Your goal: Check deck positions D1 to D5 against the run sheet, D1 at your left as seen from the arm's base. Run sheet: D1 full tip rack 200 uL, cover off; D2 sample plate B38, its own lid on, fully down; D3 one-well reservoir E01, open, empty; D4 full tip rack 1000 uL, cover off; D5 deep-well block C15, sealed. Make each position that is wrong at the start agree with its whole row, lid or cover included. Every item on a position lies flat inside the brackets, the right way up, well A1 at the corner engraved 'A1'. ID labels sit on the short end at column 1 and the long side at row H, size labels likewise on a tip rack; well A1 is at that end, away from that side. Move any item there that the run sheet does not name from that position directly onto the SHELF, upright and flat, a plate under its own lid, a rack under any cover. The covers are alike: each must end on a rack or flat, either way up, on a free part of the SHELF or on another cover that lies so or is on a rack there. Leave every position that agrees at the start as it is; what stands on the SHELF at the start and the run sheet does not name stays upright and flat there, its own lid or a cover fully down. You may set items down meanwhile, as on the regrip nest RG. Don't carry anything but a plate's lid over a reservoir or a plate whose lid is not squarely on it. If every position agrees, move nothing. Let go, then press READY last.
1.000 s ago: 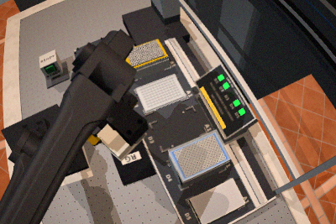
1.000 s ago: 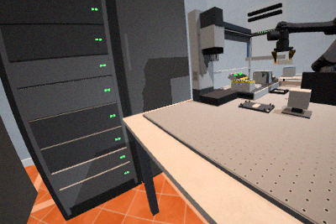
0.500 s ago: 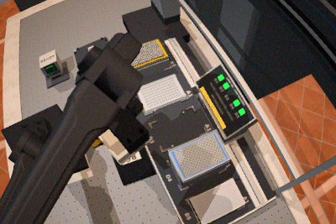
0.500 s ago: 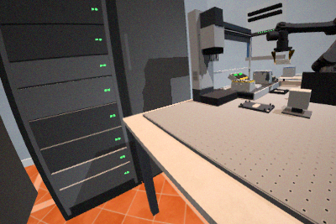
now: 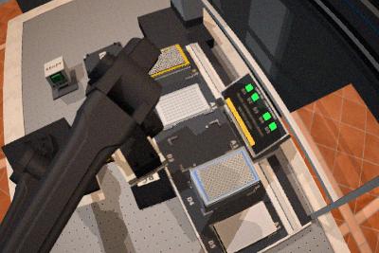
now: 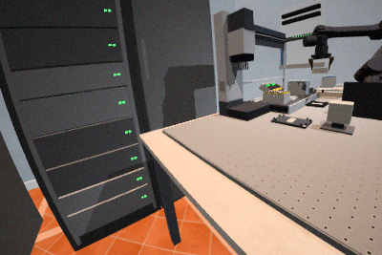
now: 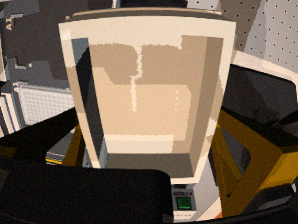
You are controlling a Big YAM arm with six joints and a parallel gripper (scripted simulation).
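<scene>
Right now my hand is 1 cm above the one-well reservoir. Round my hand: sealed block: 18 cm ahead, 22 cm to the right, 16 cm below; blue-framed tip rack: 17 cm ahead, 9 cm to the right, 11 cm below; black regrip nest: 22 cm below.
</scene>
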